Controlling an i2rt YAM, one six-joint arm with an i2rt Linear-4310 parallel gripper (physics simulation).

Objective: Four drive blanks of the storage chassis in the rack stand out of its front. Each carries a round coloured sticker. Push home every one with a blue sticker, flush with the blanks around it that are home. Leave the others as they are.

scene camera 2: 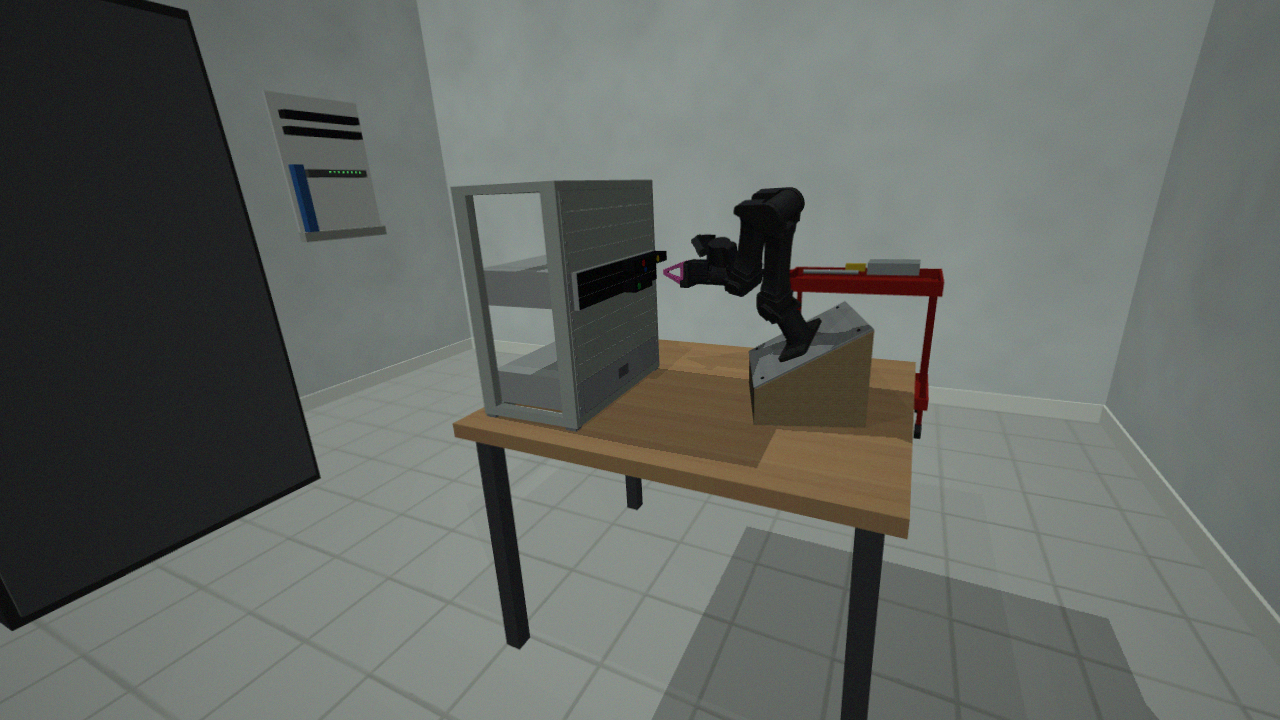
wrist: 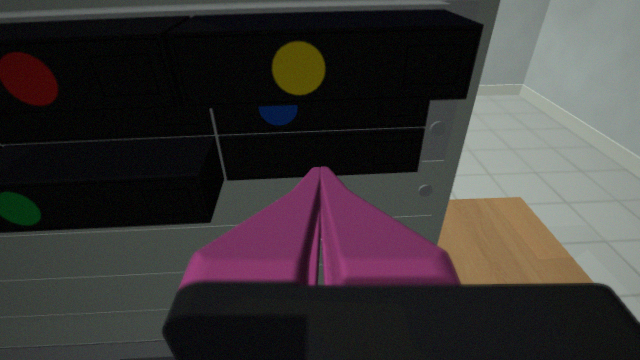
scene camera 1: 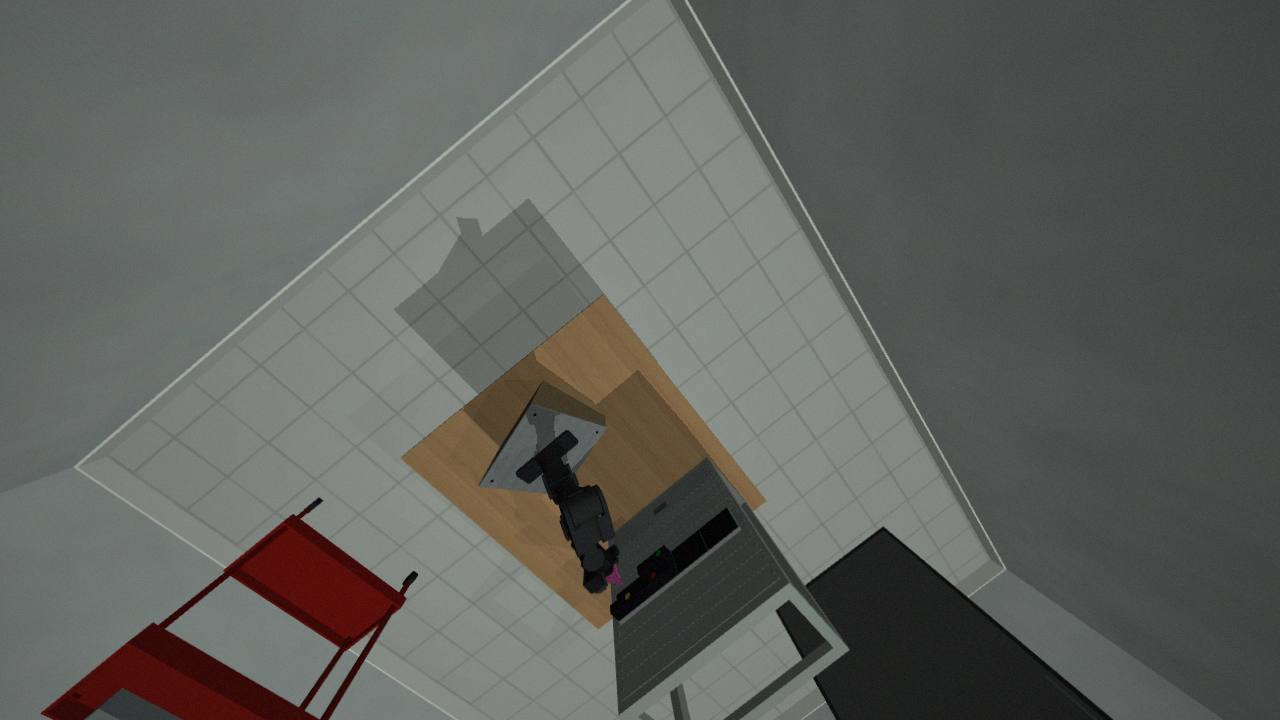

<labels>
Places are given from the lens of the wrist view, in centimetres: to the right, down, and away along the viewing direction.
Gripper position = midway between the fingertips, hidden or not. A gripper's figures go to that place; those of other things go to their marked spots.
my gripper (wrist: 320,180): 0, 0, 13
grey rack (wrist: 104,286): -17, 8, 25
</labels>
